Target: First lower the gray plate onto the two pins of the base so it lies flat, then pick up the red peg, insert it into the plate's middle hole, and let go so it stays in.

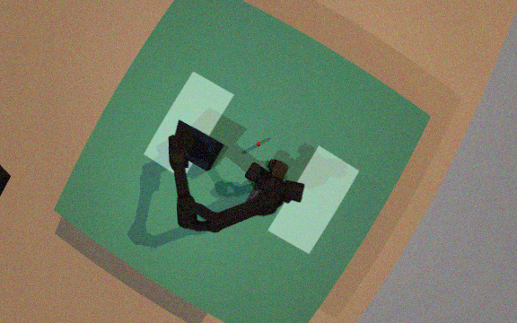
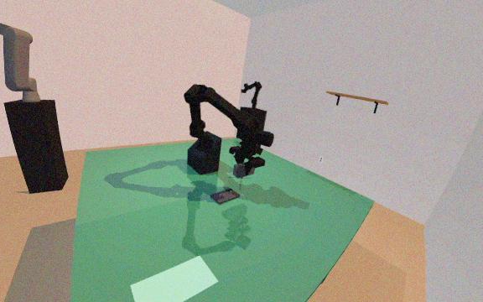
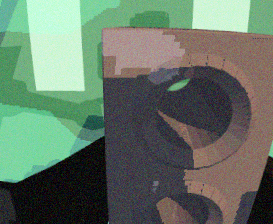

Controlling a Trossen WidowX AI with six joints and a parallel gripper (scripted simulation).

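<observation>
The dark base is 1 cm ahead of my gripper tip, 9 cm to the right of it and 9 cm below it. From my gripper tip the other things lie so: gray plate 3 cm above; then red peg 12 cm behind, 9 cm to the left, 6 cm below.
</observation>
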